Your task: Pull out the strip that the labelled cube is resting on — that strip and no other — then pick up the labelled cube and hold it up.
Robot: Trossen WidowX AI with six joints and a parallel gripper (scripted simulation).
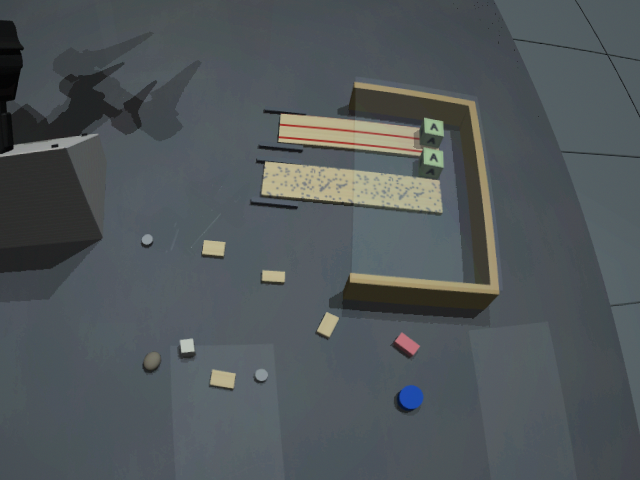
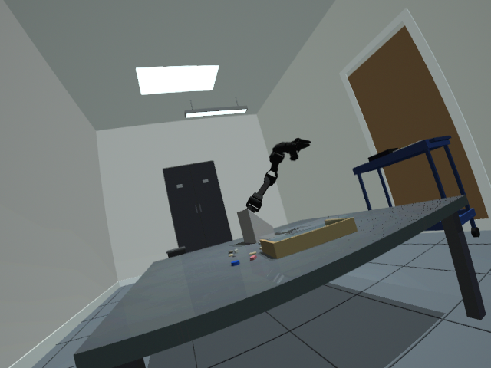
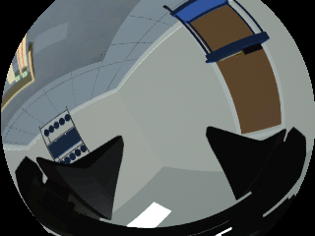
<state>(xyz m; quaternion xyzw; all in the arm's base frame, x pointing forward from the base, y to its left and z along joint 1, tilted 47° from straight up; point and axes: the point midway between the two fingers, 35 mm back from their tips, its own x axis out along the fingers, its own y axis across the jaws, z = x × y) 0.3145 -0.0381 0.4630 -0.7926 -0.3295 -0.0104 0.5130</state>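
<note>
Now: the speckled strip 100 mm ahead of my gripper tip, 360 mm to the right of it and 470 mm below it. From my gripper tip the other things lie so: blue disc: 100 mm ahead, 660 mm to the right, 470 mm below; pink block: 110 mm ahead, 600 mm to the right, 470 mm below; white cube: 150 mm behind, 550 mm to the right, 470 mm below.
</note>
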